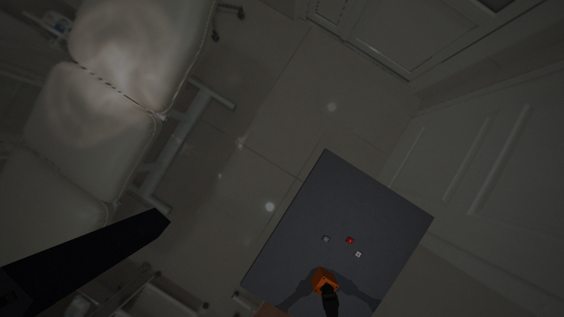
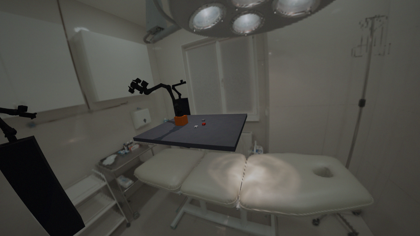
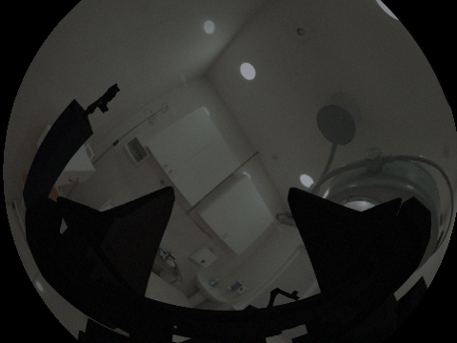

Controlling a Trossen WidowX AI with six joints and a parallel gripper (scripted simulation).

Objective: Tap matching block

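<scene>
My gripper tip is 740 mm short of the small red block, 580 mm above it and 330 mm to the right of it. The rest, counted from my gripper tip: white block (700 mm ahead, 580 mm below, 230 mm to the left); grey block (640 mm ahead, 580 mm below, 470 mm to the left).
</scene>
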